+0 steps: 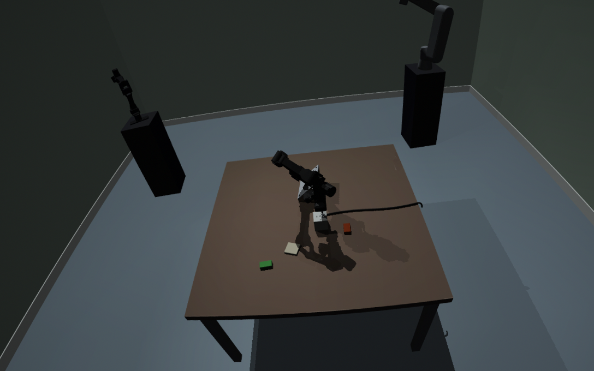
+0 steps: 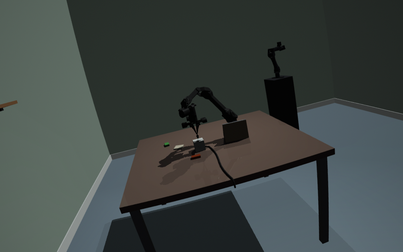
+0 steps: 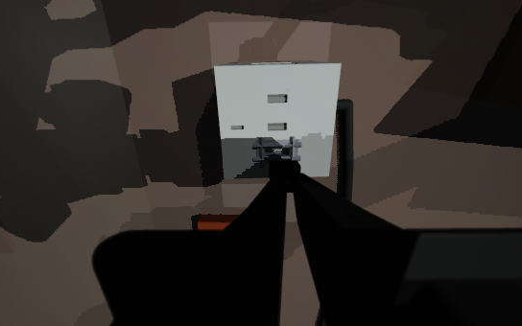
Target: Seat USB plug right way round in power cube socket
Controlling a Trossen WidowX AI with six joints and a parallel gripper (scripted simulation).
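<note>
My gripper tip is now 2 cm above the dark USB plug. From my gripper tip the other things lie so: orange block (13 cm to the left, 12 cm below, 6 cm ahead); then green block (34 cm to the right, 23 cm ahead, 12 cm below); then cream tile (19 cm to the right, 14 cm ahead, 13 cm below).
</note>
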